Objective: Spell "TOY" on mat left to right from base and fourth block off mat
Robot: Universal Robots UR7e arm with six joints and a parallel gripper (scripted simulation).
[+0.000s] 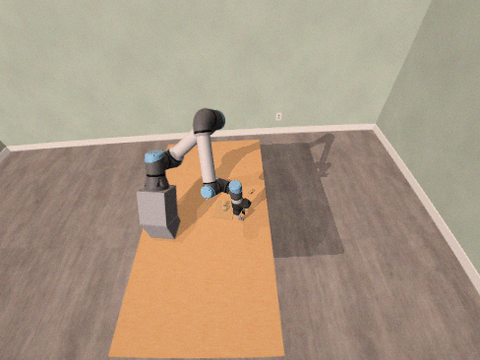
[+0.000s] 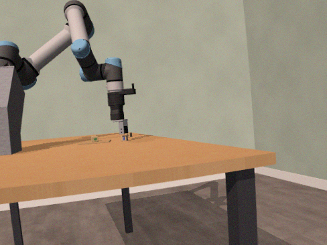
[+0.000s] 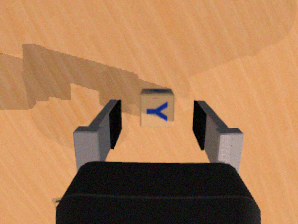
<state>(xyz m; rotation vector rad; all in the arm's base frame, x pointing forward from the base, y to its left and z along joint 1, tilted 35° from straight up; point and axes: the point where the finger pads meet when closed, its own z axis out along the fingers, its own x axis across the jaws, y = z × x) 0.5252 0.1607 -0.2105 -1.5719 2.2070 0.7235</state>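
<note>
Now: hand 40 mm above the Y block. The rest, counted from my hand: O block 140 mm behind, 60 mm to the left, 30 mm below; T block 140 mm behind, 110 mm to the left, 30 mm below; tan mat 140 mm behind, 60 mm to the left, 50 mm below.
</note>
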